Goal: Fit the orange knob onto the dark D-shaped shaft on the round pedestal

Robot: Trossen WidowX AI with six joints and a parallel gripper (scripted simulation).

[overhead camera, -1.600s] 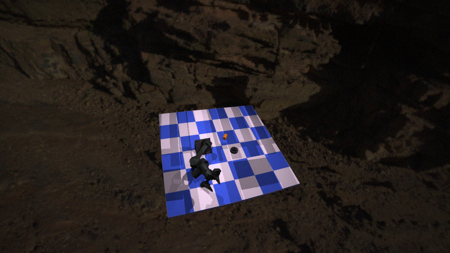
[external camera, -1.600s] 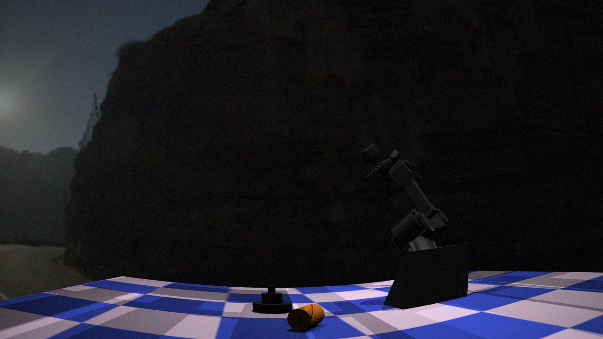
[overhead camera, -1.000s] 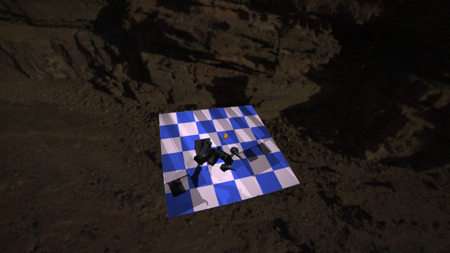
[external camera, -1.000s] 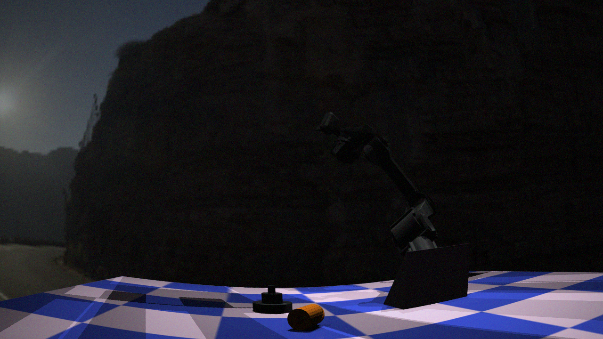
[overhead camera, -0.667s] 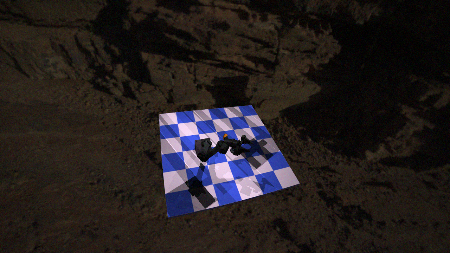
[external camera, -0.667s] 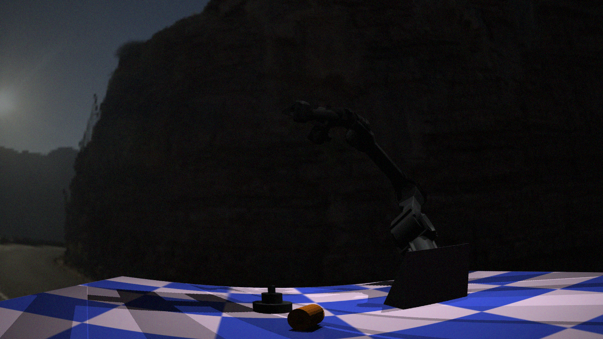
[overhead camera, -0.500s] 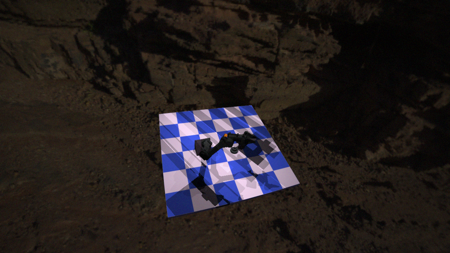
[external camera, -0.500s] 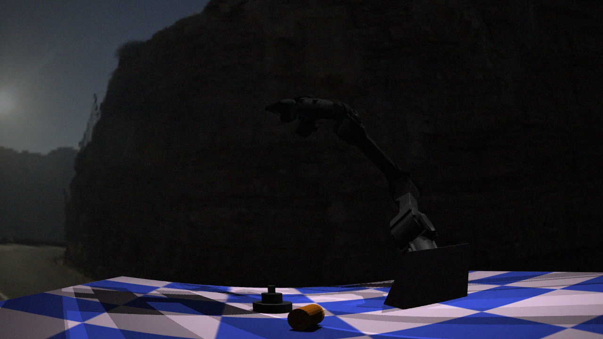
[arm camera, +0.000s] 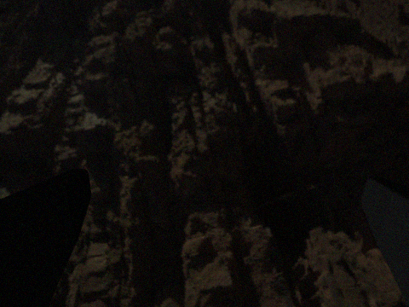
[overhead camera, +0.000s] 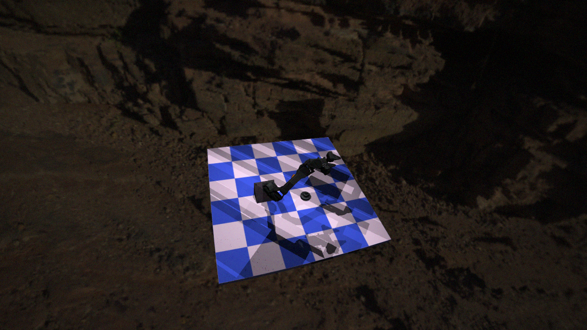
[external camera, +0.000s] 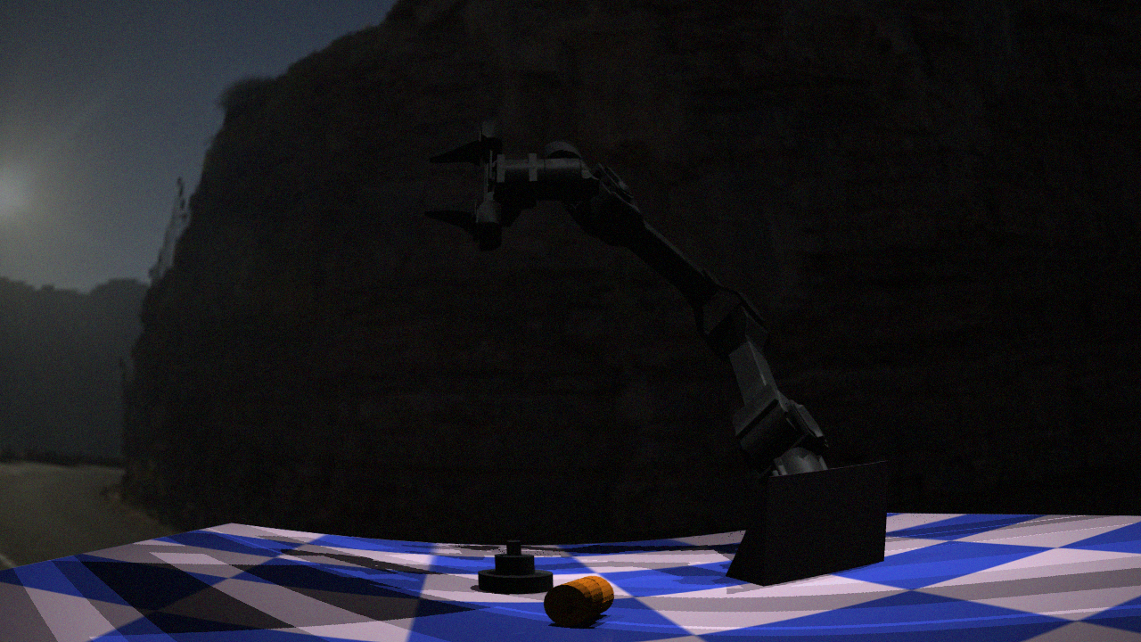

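My gripper tip is now 15 cm past the orange knob, 33 cm to the right of it and 49 cm above it. Round my gripper tip: pedestal: 11 cm behind, 13 cm to the left, 48 cm below.
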